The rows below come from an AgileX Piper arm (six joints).
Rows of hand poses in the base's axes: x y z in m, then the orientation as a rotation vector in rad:
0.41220 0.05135 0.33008 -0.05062 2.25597 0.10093
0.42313 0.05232 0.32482 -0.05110 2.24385 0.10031
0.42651 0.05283 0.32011 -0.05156 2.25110 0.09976
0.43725 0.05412 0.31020 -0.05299 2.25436 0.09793
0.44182 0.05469 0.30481 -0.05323 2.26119 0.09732
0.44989 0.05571 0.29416 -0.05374 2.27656 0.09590
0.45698 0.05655 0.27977 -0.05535 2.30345 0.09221
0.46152 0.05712 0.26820 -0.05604 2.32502 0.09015
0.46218 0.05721 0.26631 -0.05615 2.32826 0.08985
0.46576 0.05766 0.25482 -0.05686 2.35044 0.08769
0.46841 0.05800 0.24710 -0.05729 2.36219 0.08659
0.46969 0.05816 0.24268 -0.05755 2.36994 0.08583
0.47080 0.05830 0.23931 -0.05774 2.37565 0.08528
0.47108 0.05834 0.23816 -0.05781 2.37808 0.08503
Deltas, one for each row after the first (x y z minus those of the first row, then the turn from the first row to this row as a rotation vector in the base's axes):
0.01093 0.00097 -0.00526 -0.00004 -0.01214 -0.00002
0.01431 0.00148 -0.00997 -0.00094 -0.00493 0.00021
0.02505 0.00277 -0.01988 -0.00290 -0.00178 0.00066
0.02962 0.00334 -0.02527 -0.00374 0.00500 0.00072
0.03769 0.00436 -0.03592 -0.00565 0.02028 0.00080
0.04478 0.00520 -0.05031 -0.01006 0.04694 0.00106
0.04932 0.00577 -0.06188 -0.01273 0.06838 0.00116
0.04998 0.00586 -0.06377 -0.01313 0.07160 0.00118
0.05356 0.00631 -0.07526 -0.01588 0.09365 0.00127
0.05621 0.00665 -0.08298 -0.01731 0.10533 0.00138
0.05749 0.00681 -0.08740 -0.01827 0.11304 0.00142
0.05860 0.00695 -0.09077 -0.01897 0.11871 0.00145
0.05888 0.00699 -0.09192 -0.01927 0.12113 0.00145

